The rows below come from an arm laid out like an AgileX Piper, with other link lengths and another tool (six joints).
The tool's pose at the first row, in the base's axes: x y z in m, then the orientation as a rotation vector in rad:
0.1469 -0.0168 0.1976 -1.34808 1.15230 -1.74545
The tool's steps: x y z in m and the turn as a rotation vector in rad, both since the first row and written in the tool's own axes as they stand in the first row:
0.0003 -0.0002 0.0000 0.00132 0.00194 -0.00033
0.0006 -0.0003 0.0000 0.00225 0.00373 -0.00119
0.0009 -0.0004 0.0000 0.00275 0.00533 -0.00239
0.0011 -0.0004 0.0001 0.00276 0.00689 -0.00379
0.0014 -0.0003 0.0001 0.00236 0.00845 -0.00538
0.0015 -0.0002 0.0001 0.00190 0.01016 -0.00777
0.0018 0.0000 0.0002 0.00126 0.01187 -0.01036
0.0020 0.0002 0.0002 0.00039 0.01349 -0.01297
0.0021 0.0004 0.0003 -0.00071 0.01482 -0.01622
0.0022 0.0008 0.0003 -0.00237 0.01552 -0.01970
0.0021 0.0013 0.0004 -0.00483 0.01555 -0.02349
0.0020 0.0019 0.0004 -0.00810 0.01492 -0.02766
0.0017 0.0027 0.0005 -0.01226 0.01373 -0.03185
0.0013 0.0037 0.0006 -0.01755 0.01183 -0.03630
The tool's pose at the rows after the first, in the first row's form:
0.1468 -0.0170 0.1979 -1.34615 1.15185 -1.74782
0.1467 -0.0172 0.1981 -1.34498 1.15146 -1.75030
0.1467 -0.0174 0.1983 -1.34447 1.15124 -1.75271
0.1467 -0.0176 0.1984 -1.34444 1.15140 -1.75505
0.1466 -0.0179 0.1984 -1.34480 1.15188 -1.75737
0.1466 -0.0181 0.1984 -1.34572 1.15211 -1.76037
0.1466 -0.0184 0.1983 -1.34691 1.15243 -1.76345
0.1466 -0.0187 0.1982 -1.34831 1.15292 -1.76639
0.1466 -0.0189 0.1981 -1.35058 1.15317 -1.76945
0.1466 -0.0191 0.1978 -1.35382 1.15354 -1.77192
0.1467 -0.0193 0.1973 -1.35828 1.15420 -1.77376
0.1467 -0.0194 0.1967 -1.36401 1.15514 -1.77499
0.1469 -0.0195 0.1959 -1.37071 1.15668 -1.77543
0.1470 -0.0196 0.1948 -1.37881 1.15884 -1.77501

